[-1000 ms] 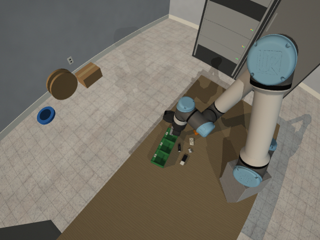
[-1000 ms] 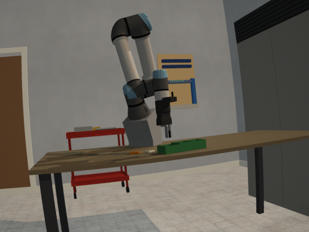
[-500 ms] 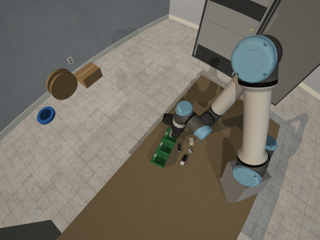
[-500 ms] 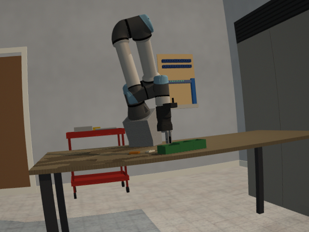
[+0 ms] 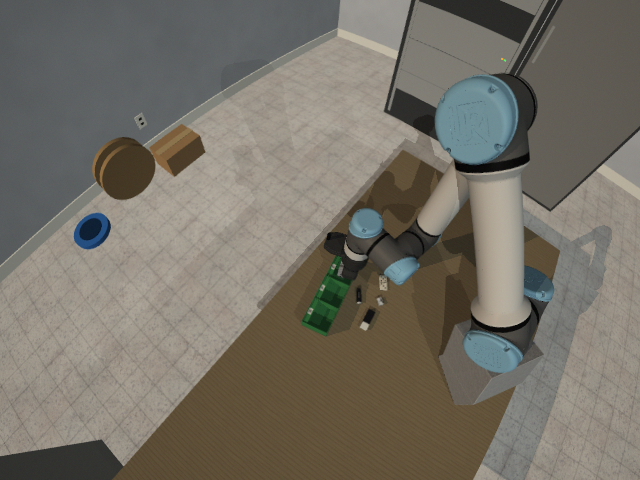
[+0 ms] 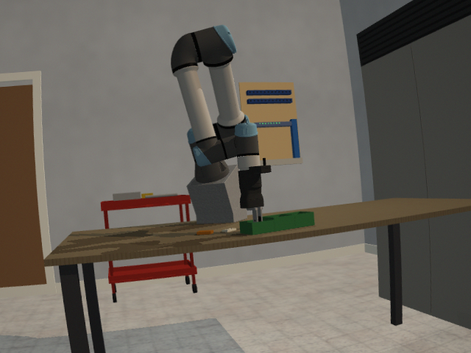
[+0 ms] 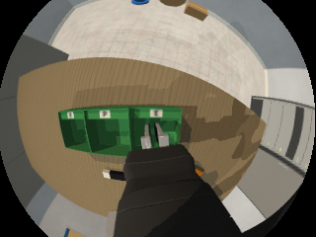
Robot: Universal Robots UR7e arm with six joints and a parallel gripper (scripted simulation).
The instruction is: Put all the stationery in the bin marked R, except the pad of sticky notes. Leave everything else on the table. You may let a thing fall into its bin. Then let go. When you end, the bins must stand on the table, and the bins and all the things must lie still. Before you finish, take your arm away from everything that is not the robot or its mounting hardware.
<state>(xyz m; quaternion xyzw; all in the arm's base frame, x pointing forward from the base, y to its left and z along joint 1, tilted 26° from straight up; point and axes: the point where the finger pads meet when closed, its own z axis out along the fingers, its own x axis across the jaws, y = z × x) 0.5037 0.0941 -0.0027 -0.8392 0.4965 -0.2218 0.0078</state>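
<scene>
The row of three bins lies 3 cm behind my hand, 7 cm to the left of it and 1 cm below it. Also, from my hand: beige dotted tile 12 cm behind, 8 cm to the right, 3 cm below; then black stick 9 cm behind, 1 cm to the left, 3 cm below; then small grey piece 15 cm behind, 3 cm to the right, 3 cm below.
</scene>
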